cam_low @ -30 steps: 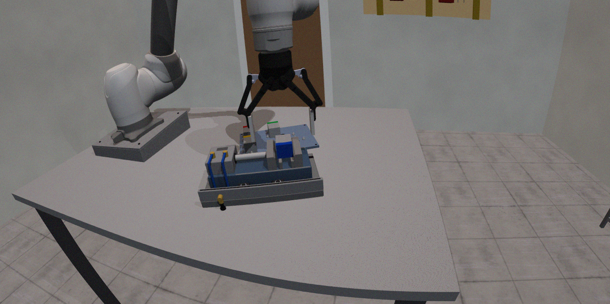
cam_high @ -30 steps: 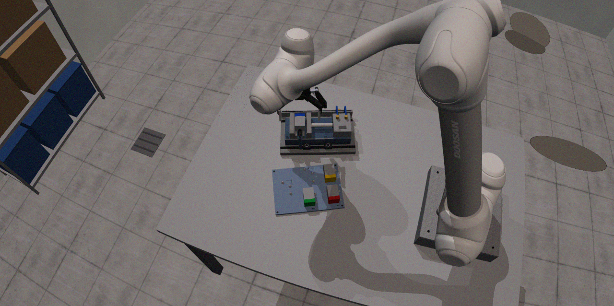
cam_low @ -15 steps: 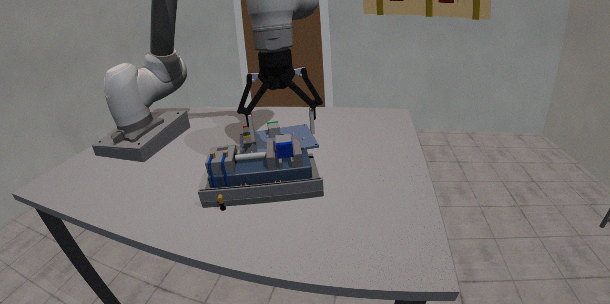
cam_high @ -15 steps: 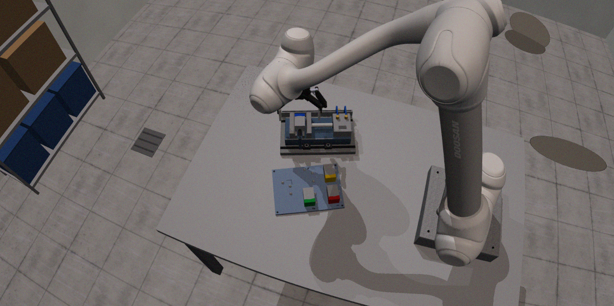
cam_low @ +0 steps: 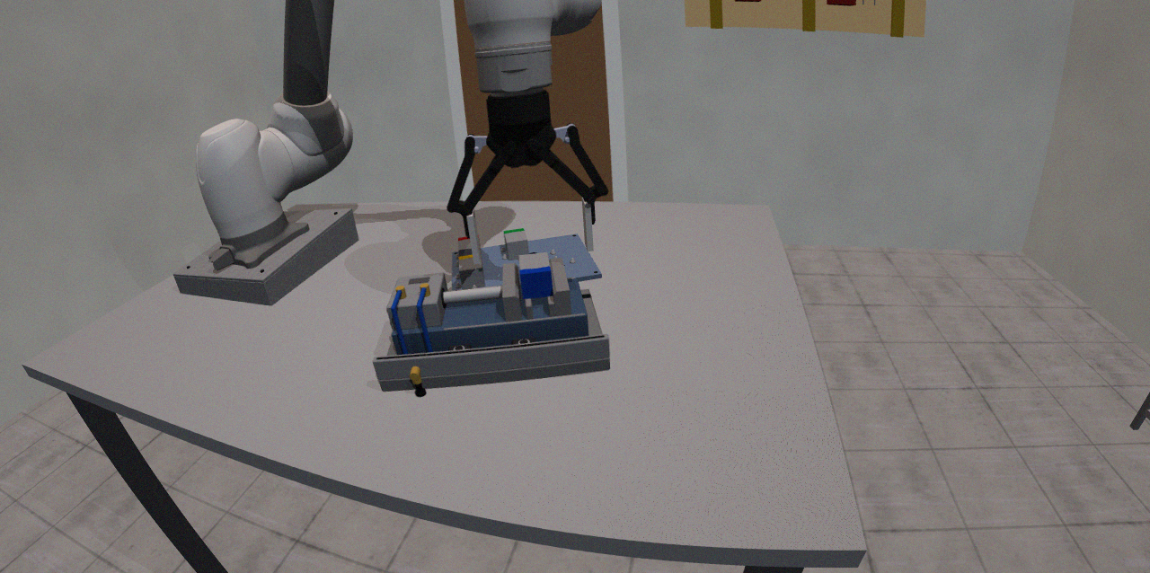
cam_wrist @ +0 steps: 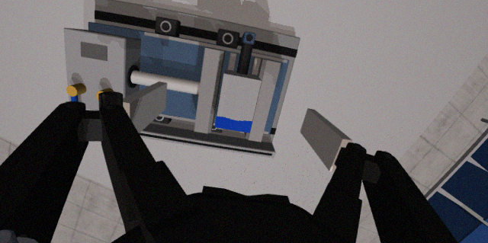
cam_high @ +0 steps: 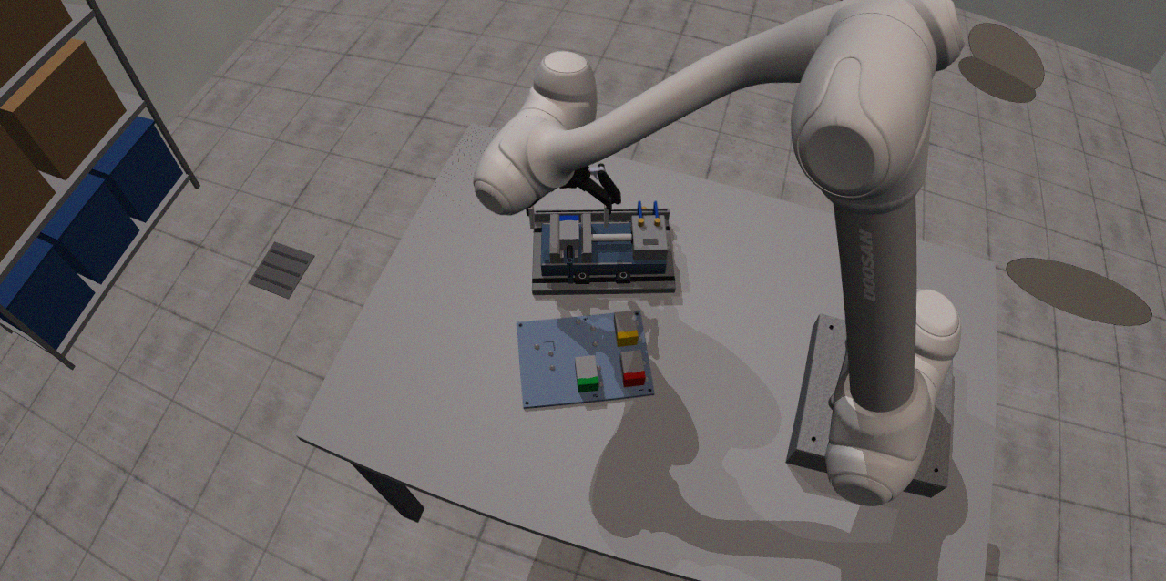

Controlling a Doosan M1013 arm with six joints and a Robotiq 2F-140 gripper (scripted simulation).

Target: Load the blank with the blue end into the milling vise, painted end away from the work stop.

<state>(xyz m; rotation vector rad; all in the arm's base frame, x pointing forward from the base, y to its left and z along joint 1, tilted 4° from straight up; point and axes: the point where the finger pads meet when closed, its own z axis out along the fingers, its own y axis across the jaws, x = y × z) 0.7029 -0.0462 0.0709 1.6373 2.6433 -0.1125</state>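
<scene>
Now: hand 40 mm above the blue-ended blank. The rest, counted from my hand: black work stop rod 50 mm below, 40 mm to the left, 20 mm behind; then moving jaw 60 mm below, 30 mm behind, 20 mm to the right; then fixed jaw 60 mm below, 30 mm ahead, 10 mm to the left.
</scene>
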